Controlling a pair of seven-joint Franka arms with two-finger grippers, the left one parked.
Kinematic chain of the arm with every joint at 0, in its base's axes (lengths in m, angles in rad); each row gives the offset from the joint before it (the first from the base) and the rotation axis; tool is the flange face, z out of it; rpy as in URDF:
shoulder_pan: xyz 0 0 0.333 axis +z
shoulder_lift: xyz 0 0 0 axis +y
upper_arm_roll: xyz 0 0 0.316 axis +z
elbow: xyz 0.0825 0 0 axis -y
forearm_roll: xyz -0.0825 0 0.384 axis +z
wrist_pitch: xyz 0 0 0 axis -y
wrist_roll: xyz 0.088 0 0 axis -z
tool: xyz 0 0 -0.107 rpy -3.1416 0 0
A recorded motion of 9 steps. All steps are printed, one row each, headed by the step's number.
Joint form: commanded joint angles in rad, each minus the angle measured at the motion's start. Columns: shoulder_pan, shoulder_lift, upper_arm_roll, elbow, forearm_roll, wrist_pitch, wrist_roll.
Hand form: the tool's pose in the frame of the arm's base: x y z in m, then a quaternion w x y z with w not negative. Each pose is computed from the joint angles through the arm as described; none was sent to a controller.
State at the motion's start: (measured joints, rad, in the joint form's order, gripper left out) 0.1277 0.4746 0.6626 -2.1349 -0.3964 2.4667 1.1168
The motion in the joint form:
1: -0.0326 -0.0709 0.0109 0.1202 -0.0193 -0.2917 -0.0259
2: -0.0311 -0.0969 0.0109 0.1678 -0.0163 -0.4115 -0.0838
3: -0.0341 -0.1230 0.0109 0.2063 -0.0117 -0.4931 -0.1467
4: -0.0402 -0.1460 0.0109 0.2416 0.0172 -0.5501 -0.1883
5: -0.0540 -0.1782 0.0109 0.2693 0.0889 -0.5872 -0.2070
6: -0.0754 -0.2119 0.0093 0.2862 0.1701 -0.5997 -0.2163
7: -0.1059 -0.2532 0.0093 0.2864 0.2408 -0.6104 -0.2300
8: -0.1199 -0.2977 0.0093 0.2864 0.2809 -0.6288 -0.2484
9: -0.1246 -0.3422 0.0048 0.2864 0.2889 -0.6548 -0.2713
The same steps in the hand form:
1: 0.4376 0.3868 0.2801 0.07270 0.99647 -0.04106 -0.00821
2: 0.4450 0.3818 0.3032 0.10527 0.99410 -0.02256 -0.01348
3: 0.4521 0.3769 0.3262 0.12339 0.99224 -0.00318 -0.01508
4: 0.4582 0.3733 0.3484 0.12559 0.99186 -0.00040 -0.02115
5: 0.4624 0.3693 0.3731 0.10865 0.99331 -0.01947 -0.03403
6: 0.4674 0.3631 0.3955 0.08137 0.99460 -0.04569 -0.04531
7: 0.4706 0.3517 0.4147 0.06011 0.99436 -0.06852 -0.05421
8: 0.4676 0.3459 0.4345 0.05091 0.99452 -0.07442 -0.05293
9: 0.4631 0.3402 0.4532 0.05523 0.99507 -0.07003 -0.04348

